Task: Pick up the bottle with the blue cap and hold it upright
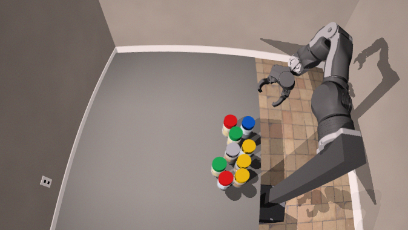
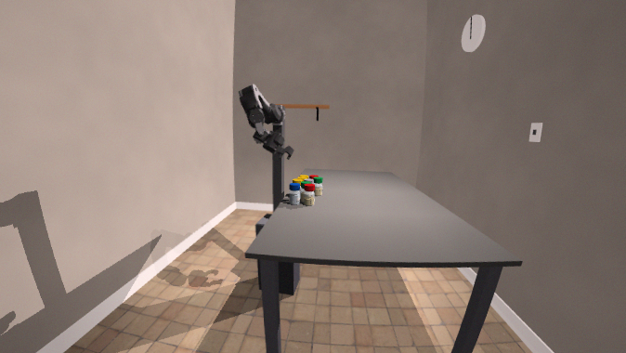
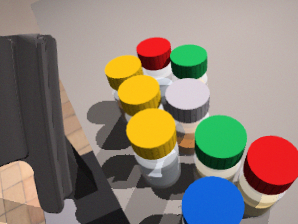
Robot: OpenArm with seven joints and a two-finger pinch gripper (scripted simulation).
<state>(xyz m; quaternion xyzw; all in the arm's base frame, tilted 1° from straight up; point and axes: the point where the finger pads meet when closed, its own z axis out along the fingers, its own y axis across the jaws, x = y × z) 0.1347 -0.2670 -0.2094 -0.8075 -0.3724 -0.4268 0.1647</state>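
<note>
Right now my hand is 21 cm above the yellow-capped bottle, 13 cm to the right of it and 3 cm short of it. From my hand the other things lie so: red-capped bottle: 27 cm to the left, 21 cm below, 10 cm ahead; grey-capped bottle: 21 cm below, 15 cm to the left, 9 cm ahead.
</note>
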